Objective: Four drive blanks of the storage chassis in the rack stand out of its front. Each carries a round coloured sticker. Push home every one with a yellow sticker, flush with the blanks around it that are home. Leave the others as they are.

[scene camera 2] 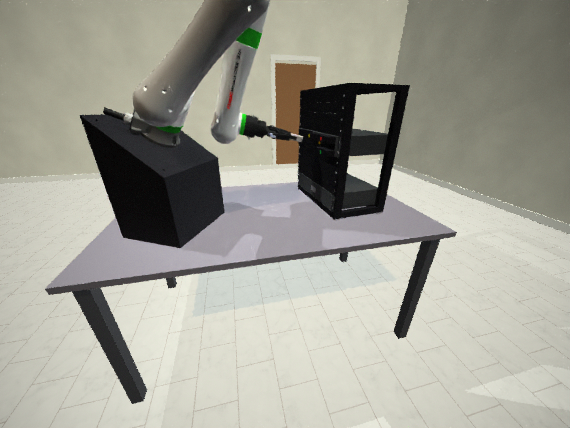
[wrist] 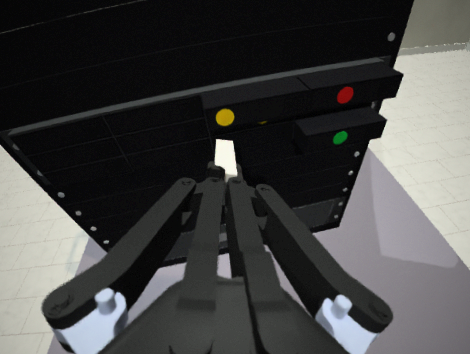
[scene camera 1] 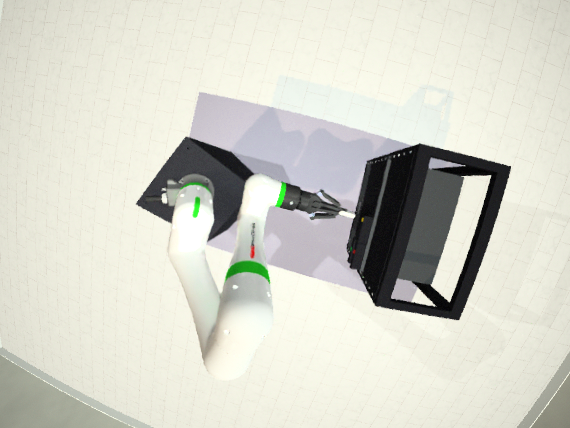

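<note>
My gripper [scene camera 1: 347, 214] [scene camera 2: 298, 138] [wrist: 223, 153] is shut and empty. Its pale tip is close to the chassis front, below the upper yellow sticker in the wrist view; contact cannot be told. The top-row blank with a yellow sticker [scene camera 1: 362, 219] [scene camera 2: 309, 135] [wrist: 225, 117] stands out. Right of it, the blank with a red sticker [scene camera 1: 354, 251] [scene camera 2: 320, 138] [wrist: 345, 95] stands out. Below that, the blank with a green sticker [scene camera 2: 320, 151] [wrist: 340, 137] stands out. A second yellow sticker [scene camera 2: 320, 143] [wrist: 262, 122] is mostly hidden under the upper yellow blank in the wrist view; its blank looks about flush.
The black rack [scene camera 1: 466, 240] [scene camera 2: 396, 150] stands on the table [scene camera 1: 305, 260] [scene camera 2: 280, 240]. The arm's black pedestal [scene camera 1: 165, 190] [scene camera 2: 145, 200] stands at the table's other end. Blanks left of the upper yellow one look flush in the wrist view.
</note>
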